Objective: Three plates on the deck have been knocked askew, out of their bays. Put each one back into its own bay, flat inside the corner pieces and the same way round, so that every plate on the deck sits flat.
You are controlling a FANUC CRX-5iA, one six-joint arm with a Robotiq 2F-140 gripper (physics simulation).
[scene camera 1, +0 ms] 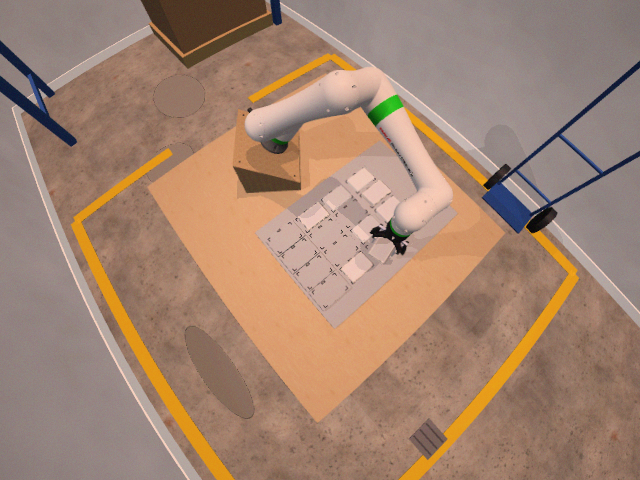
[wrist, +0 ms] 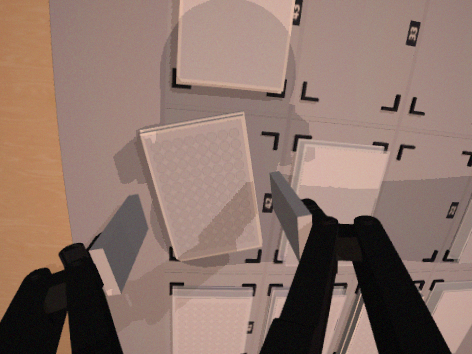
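Seen in the pictures: gripper, fingertip midpoint: [scene camera 1: 383, 246] [wrist: 207, 201]; arm's base, link origin: [scene camera 1: 273, 140].
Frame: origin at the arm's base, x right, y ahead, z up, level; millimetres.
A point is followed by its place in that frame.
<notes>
A pale plate [scene camera 1: 381, 251] {x -7, y 734, z -125 mm} [wrist: 200, 175] {x -6, y 732, z -125 mm} lies askew at the bay marked 42. It is turned against the corner pieces, with its upper left part outside the bay. My gripper [scene camera 1: 387, 242] {x -19, y 726, z -101 mm} [wrist: 207, 201] {x -19, y 726, z -101 mm} is open and empty above this plate, with one finger on either side of it. The plate [scene camera 1: 356, 267] {x 132, y 704, z -126 mm} [wrist: 232, 45] {x 94, y 708, z -126 mm} at bay 43 lies between its visible corner pieces. Another plate [scene camera 1: 366, 228] {x -40, y 608, z -126 mm} [wrist: 345, 165] {x 2, y 605, z -126 mm} lies in the bay to the right of 42 in the wrist view, partly behind a finger. A plate [scene camera 1: 314, 216] {x 97, y 392, z -125 mm} farther off shows a dark edge; its tilt is unclear.
The grey deck [scene camera 1: 338, 316] {x 344, y 801, z -141 mm} [wrist: 110, 75] {x 72, y 803, z -141 mm} carries more plates, including one [wrist: 212, 320] {x -172, y 722, z -126 mm} below bay 42 in the wrist view and one [scene camera 1: 360, 179] {x -216, y 405, z -126 mm} near the deck's far corner. Wooden flooring [scene camera 1: 310, 377] [wrist: 30, 150] surrounds the deck. A blue hand truck [scene camera 1: 509, 207] stands at the right.
</notes>
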